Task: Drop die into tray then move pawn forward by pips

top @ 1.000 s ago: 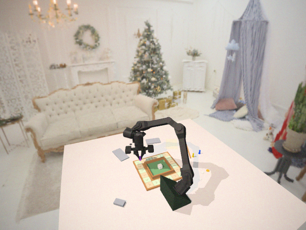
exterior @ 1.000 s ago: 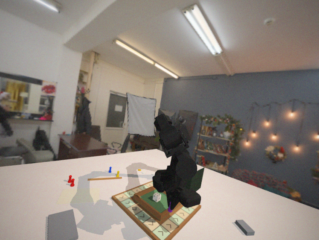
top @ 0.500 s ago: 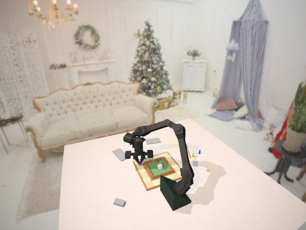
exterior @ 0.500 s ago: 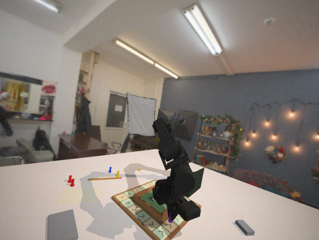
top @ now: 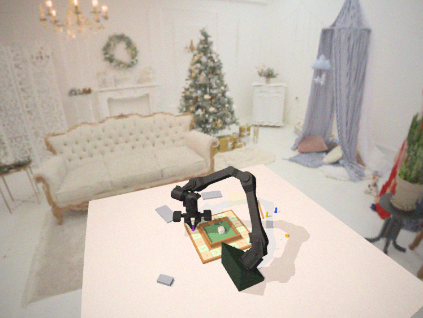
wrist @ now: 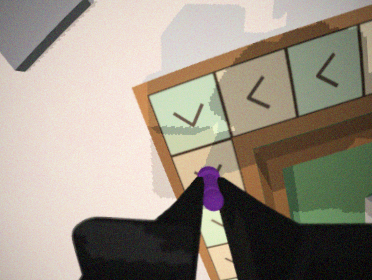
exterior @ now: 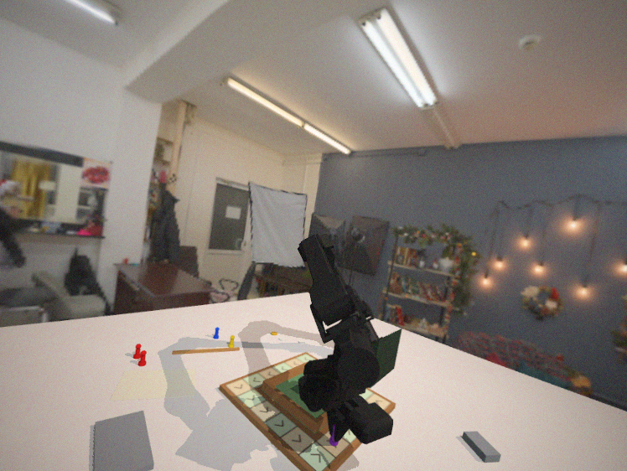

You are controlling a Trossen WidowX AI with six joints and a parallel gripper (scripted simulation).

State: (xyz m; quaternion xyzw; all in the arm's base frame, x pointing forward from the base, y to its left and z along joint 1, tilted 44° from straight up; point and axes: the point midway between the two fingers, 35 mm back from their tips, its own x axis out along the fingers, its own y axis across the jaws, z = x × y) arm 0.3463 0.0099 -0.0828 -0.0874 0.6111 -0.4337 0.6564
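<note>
My gripper tip is 1 cm below the purple pawn. Round my gripper tip: green dice tray (8 cm behind, 10 cm to the right, 2 cm below); then white die (9 cm behind, 11 cm to the right); then paper sheet (12 cm ahead, 37 cm to the right, 2 cm below).
</note>
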